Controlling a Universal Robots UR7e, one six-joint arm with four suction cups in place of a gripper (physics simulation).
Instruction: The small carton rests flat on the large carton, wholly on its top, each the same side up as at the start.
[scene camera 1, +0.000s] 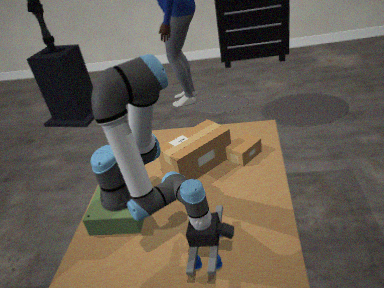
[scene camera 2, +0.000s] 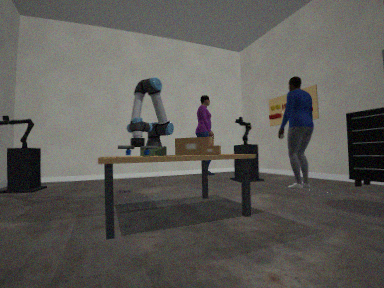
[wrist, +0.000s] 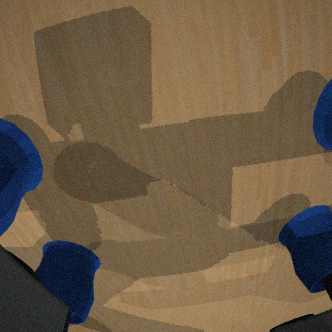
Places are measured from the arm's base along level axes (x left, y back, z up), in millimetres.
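Pixels of known places: end effector, tool point: (scene camera 1: 209, 248) (scene camera 2: 137, 154) (wrist: 185, 204); arm's base, origin of the base link: (scene camera 1: 119, 198).
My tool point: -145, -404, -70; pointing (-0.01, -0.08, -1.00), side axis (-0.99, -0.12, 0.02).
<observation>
For each thing: its middle in the pictures, then the offset to it from my tool point, as dx, dy, dz.
- small carton, body centre: (scene camera 1: 244, 149) (scene camera 2: 211, 150) +582, -40, +20
- large carton, body centre: (scene camera 1: 195, 151) (scene camera 2: 194, 146) +496, +172, +60
The small carton (scene camera 1: 244, 151) (scene camera 2: 213, 149) rests on the table (scene camera 1: 272, 220) (scene camera 2: 175, 158), beside the right end of the large carton (scene camera 1: 216, 145) (scene camera 2: 186, 141). I cannot tell if they touch. The large carton stands on the table, taped along its top, with pale labels on its top and side. My gripper (scene camera 1: 208, 261) (scene camera 2: 138, 152) (wrist: 180, 195) is open: suction is off and its blue cups hold nothing. It hangs low over the near part of the table, well away from both cartons. Neither carton shows in the wrist view, where the cups and shadows lie over bare wood.
The arm stands on a green base block (scene camera 1: 112, 224) at the table's left. A person in blue (scene camera 1: 179, 45) (scene camera 2: 300, 112) and a person in purple (scene camera 2: 203, 120) stand beyond the table. A black drawer cabinet (scene camera 1: 254, 37) (scene camera 2: 364, 145) and dark pedestals stand on the floor.
</observation>
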